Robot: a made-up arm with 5 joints. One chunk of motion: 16 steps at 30 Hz.
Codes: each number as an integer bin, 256 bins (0 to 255) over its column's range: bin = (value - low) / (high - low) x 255, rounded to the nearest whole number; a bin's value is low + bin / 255 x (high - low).
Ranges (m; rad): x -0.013..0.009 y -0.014..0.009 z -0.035..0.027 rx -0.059..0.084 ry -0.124..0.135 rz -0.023..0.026
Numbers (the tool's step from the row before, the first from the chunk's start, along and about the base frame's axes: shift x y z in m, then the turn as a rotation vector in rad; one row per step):
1: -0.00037 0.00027 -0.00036 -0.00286 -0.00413 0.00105
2: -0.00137 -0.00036 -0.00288 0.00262 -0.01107 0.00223
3: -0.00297 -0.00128 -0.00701 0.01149 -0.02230 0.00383
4: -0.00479 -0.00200 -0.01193 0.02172 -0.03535 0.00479
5: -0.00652 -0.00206 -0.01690 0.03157 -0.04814 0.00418
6: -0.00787 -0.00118 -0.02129 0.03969 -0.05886 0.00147
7: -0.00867 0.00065 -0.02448 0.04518 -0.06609 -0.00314
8: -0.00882 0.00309 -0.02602 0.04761 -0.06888 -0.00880
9: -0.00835 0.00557 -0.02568 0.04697 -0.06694 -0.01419
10: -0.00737 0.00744 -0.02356 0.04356 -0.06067 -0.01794
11: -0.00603 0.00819 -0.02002 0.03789 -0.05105 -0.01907
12: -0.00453 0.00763 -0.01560 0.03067 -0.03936 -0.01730
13: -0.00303 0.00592 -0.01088 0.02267 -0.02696 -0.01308
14: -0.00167 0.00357 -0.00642 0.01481 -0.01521 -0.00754
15: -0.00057 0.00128 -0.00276 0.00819 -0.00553 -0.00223
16: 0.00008 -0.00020 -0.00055 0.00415 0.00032 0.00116
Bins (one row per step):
1: 146 158 142 100 118 125
2: 135 151 132 110 111 131
3: 116 141 115 126 100 140
4: 95 133 95 144 87 145
5: 75 132 74 162 75 141
6: 59 142 56 176 64 127
7: 50 162 43 186 57 103
8: 48 189 37 190 54 74
9: 54 217 38 189 56 46
10: 65 238 47 183 62 26
11: 81 246 62 173 72 20
12: 98 240 80 160 83 30
13: 116 221 99 146 96 52
14: 131 195 118 132 107 80
15: 144 169 133 120 117 108
16: 152 153 142 113 122 126

